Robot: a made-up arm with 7 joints. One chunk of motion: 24 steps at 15 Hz.
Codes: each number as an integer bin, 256 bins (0 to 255) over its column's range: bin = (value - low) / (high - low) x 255, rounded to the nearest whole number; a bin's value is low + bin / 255 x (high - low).
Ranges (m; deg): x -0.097..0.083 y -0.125..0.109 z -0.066..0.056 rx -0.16..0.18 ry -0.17..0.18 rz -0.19..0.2
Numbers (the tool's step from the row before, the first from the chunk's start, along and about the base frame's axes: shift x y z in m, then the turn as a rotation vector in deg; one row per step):
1: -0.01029 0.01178 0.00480 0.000 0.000 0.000
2: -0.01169 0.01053 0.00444 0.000 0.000 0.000
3: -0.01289 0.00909 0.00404 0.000 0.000 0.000
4: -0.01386 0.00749 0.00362 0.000 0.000 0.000
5: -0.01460 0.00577 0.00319 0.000 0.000 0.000
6: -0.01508 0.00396 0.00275 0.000 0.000 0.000
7: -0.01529 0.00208 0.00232 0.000 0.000 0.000
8: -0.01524 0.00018 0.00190 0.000 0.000 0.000
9: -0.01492 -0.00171 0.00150 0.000 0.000 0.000
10: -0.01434 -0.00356 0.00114 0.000 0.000 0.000
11: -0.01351 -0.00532 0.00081 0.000 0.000 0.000
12: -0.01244 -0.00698 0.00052 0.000 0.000 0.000
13: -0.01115 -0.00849 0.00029 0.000 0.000 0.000
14: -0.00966 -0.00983 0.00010 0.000 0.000 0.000
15: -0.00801 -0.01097 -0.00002 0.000 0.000 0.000
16: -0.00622 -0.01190 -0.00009 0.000 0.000 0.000
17: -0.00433 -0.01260 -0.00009 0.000 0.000 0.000
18: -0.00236 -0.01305 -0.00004 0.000 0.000 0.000
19: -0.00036 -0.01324 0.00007 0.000 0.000 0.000
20: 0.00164 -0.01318 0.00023 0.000 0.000 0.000
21: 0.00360 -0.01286 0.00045 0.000 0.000 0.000
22: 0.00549 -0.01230 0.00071 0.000 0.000 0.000
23: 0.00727 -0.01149 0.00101 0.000 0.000 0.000
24: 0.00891 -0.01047 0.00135 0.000 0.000 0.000
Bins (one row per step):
1: 123 149 148 120 124 124
2: 121 148 147 120 124 124
3: 119 146 146 120 124 124
4: 118 144 146 120 124 124
5: 117 143 145 120 124 124
6: 116 141 144 120 124 124
7: 116 138 143 120 124 124
8: 116 136 142 120 124 124
9: 116 134 141 120 124 124
10: 117 132 140 120 124 124
11: 118 130 140 120 124 124
12: 120 129 139 120 124 124
13: 122 127 139 120 124 124
14: 124 126 138 120 124 124
15: 126 124 138 120 124 124
16: 129 123 138 120 124 124
17: 131 122 138 120 124 124
18: 134 122 138 120 124 124
19: 137 122 138 120 124 124
20: 140 122 138 120 124 124
21: 143 122 139 120 124 124
22: 145 123 139 120 124 124
23: 148 124 140 120 124 124
24: 150 125 141 120 124 124

